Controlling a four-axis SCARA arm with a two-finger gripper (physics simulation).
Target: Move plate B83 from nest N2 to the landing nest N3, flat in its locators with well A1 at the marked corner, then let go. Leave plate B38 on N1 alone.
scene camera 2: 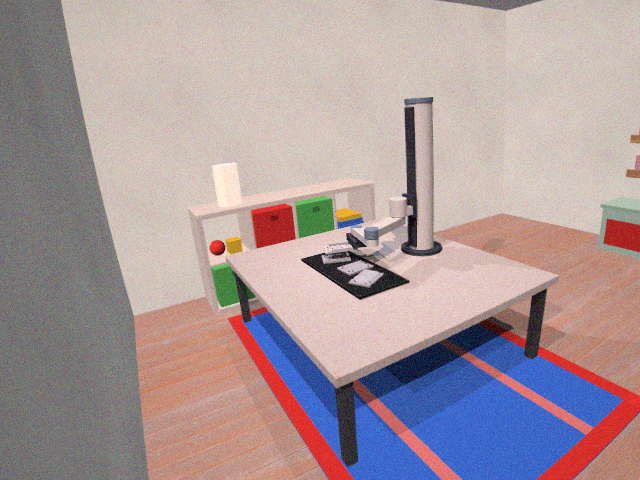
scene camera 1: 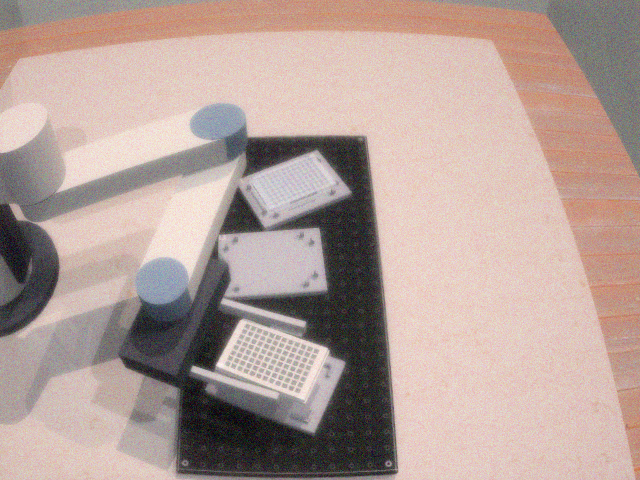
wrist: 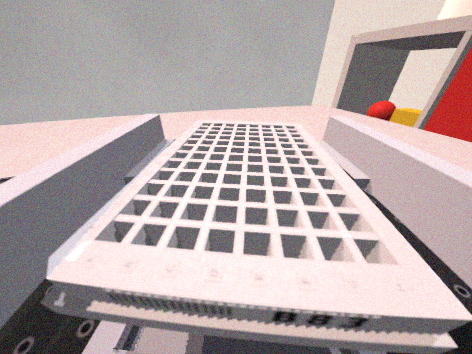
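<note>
Plate B83 [scene camera 1: 263, 353] [scene camera 2: 338, 248] [wrist: 245, 270], white with a grid of wells, is held between the two flat fingers of my gripper [scene camera 1: 291, 360] [wrist: 244, 131]. It looks level and is raised above the lower nest [scene camera 1: 315, 413], with a gap visible in scene camera 1. Its printed B83 and barcode face the wrist camera, with a "1" at the left end. The middle nest [scene camera 1: 271, 263] [scene camera 2: 355, 267] is bare, with small dark locators at its corners. The other plate [scene camera 1: 292, 180], presumably B38, lies on the upper nest [scene camera 1: 338, 191]. Nest labels are not readable.
The nests stand on a black perforated board [scene camera 1: 356, 310] [scene camera 2: 392, 280] on the pale table [scene camera 1: 465, 206] [scene camera 2: 439, 304]. The arm's blue-capped joint [scene camera 1: 162, 281] stands left of the held plate. A shelf unit [scene camera 2: 281, 195] with coloured boxes stands behind the table.
</note>
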